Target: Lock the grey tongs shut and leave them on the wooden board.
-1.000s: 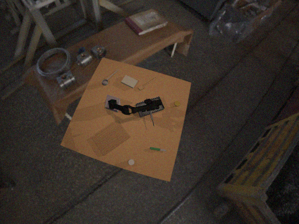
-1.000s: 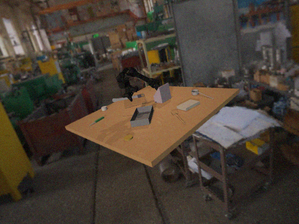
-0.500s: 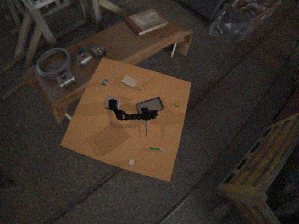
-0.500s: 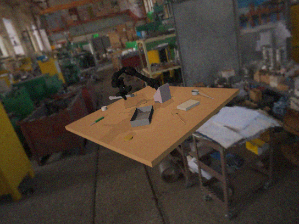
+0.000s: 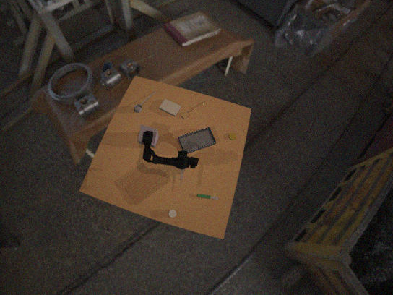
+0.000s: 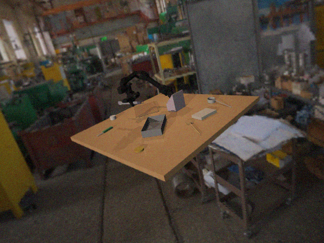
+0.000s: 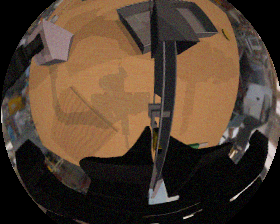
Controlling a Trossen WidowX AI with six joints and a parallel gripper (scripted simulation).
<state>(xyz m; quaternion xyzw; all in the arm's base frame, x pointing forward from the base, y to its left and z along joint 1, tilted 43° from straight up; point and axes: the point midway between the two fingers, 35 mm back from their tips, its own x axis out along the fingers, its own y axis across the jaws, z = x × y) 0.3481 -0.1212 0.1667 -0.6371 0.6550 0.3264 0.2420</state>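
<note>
Now: gripper tip 290 mm past the wooden board, 170 mm to the left of it and 150 mm above it. Also, from my gripper tip: roasting tin 290 mm to the left, 130 mm below, 70 mm ahead; then yellow disc 420 mm to the left, 390 mm ahead, 150 mm below; then white cap 380 mm to the right, 140 mm below.
</note>
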